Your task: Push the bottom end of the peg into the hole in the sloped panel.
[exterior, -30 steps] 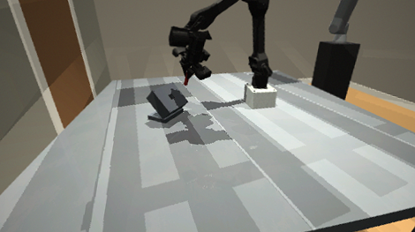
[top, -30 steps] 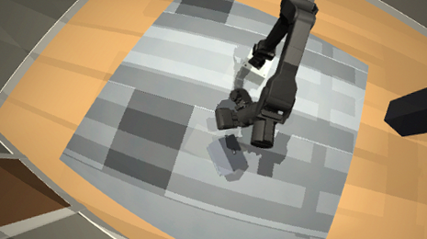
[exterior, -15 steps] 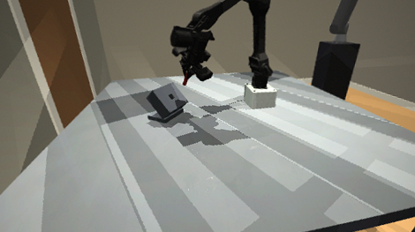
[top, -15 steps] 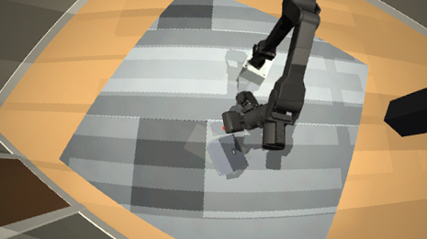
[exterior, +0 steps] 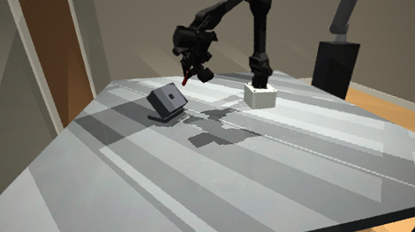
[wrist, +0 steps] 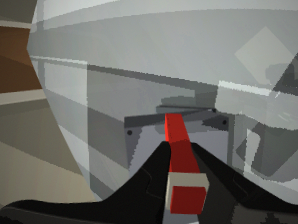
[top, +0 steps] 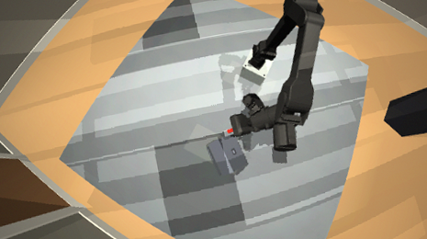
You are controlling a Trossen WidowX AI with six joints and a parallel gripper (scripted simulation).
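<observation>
Now: the sloped grey panel 80 mm below my gripper tip, 80 mm ahead of it and 40 mm to the left of it. The rest, counted from my gripper tip: red square peg (10 mm to the left, 10 mm behind, 10 mm above).
</observation>
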